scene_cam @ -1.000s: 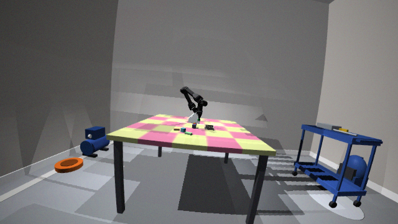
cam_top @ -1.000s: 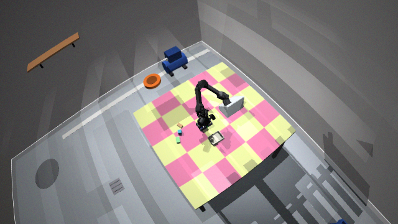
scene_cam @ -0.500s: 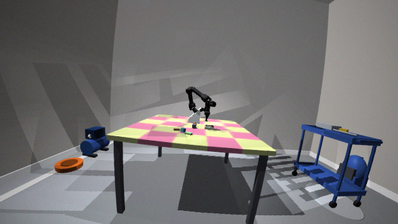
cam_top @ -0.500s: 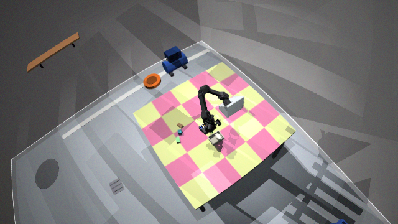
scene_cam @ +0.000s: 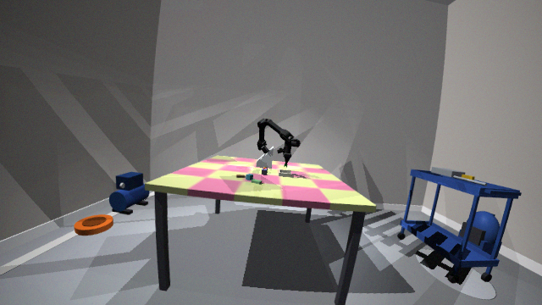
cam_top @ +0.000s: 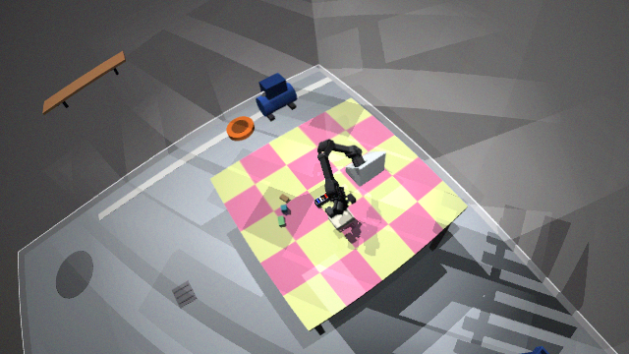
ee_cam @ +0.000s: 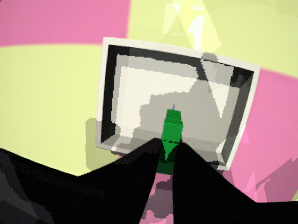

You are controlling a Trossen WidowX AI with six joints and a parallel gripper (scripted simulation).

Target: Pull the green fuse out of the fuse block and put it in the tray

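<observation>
Right now the white tray is 9 cm below my gripper tip.
</observation>
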